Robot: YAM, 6 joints.
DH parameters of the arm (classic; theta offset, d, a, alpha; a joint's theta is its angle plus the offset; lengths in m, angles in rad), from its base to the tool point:
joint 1: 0 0.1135 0.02 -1.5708
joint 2: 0 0 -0.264 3.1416
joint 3: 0.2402 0 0.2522 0
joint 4: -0.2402 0 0.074 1.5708
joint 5: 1.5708 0 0 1.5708
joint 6: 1.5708 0.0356 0 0
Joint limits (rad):
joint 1: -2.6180..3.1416
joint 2: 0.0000..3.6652
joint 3: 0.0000..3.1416
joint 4: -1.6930..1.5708
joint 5: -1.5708..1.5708
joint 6: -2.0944..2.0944
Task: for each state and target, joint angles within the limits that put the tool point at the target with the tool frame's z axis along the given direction. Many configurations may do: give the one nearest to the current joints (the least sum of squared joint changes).
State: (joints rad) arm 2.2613 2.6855 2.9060 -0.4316 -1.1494 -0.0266
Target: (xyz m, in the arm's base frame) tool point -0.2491 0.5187 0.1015 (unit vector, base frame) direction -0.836 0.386 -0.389
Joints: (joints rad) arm 1.9806 2.6332 2.0273 0.0908 -0.6602 -0.0266
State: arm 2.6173 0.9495 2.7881 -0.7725 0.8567 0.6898
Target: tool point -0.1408 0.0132 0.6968 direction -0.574 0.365 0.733
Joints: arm 3.1399 1.4500 2.4304 -0.0745 0.3726 0.6898
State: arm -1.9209 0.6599 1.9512 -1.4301 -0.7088 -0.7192
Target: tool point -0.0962 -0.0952 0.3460 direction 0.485 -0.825 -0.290
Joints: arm -2.6159 1.0771 1.1779 -1.6906 -1.2765 -0.7192
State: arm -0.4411 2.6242 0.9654 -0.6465 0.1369 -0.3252
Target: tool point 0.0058 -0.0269 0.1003 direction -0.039 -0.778 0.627
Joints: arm 0.1106 3.4430 0.1794 -1.2526 0.8772 -0.3252
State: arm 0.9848 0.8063 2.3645 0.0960 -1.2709 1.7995
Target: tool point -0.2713 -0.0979 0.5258 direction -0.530 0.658 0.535
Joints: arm 0.4480 0.2775 1.6918 0.5021 -0.9660 1.7995
